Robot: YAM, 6 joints.
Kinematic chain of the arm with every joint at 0, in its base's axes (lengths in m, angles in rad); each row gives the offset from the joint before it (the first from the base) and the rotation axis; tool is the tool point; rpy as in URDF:
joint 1: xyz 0 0 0.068 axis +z
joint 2: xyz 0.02 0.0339 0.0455 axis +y
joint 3: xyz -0.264 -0.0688 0 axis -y
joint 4: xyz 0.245 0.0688 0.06 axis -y
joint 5: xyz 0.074 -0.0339 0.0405 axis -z
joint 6: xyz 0.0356 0 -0.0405 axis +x
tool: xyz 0 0 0 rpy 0 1.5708 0
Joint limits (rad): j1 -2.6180..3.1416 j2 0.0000..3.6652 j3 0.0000..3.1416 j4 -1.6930..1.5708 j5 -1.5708..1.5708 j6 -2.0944..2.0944
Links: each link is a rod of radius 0.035 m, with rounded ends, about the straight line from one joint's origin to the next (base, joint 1, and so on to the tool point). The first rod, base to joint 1, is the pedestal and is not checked.
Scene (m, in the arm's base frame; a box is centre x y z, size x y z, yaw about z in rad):
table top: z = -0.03
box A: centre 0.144 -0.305 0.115 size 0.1 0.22 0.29 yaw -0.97
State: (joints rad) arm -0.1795 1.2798 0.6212 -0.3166 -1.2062 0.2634
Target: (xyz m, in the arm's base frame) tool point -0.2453 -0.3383 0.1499
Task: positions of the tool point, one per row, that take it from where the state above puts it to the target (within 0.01 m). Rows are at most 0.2 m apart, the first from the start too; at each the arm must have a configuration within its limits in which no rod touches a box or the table.
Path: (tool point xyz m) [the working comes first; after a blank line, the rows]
Joints at the target: -2.2690 2.0335 1.2499 -0.0498 -0.9806 0.2634
Straight joint move there: touches box A.

1: 0.2440 -0.0813 0.2545
2: 0.2273 -0.1565 0.3197
3: 0.1798 -0.2170 0.3849
4: 0.1124 -0.2510 0.4474
5: 0.0399 -0.2534 0.5048
6: -0.0432 -0.3509 0.4021
7: -0.1513 -0.3795 0.2782
8: -0.2453 -0.3383 0.1499

